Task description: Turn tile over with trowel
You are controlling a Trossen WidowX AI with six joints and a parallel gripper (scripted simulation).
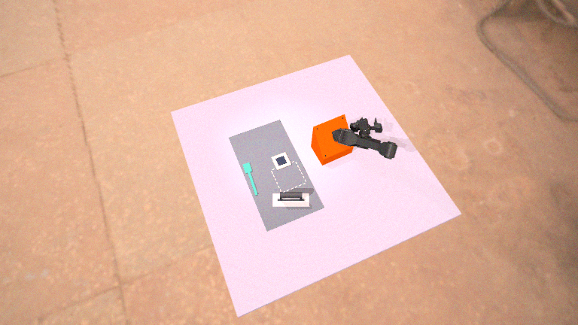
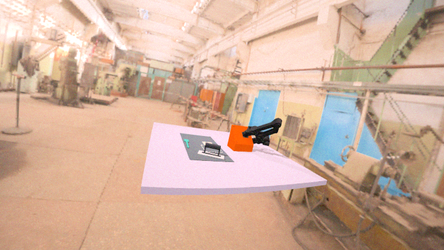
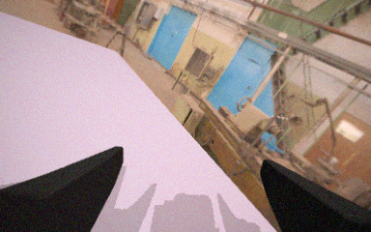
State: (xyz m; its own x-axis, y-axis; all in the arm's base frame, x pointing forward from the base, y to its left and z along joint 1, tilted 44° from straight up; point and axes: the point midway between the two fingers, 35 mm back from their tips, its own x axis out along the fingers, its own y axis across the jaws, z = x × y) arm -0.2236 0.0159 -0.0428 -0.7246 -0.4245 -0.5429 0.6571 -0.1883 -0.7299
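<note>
Right now my gripper tip is 62 cm short of the trowel, 23 cm to the right of it and 6 cm above it. Round my gripper tip: teal flat tool (79 cm ahead, 1 cm to the right, 10 cm below); grey mat (65 cm ahead, 2 cm to the left, 12 cm below); tile (58 cm ahead, 2 cm to the right, 10 cm below).
</note>
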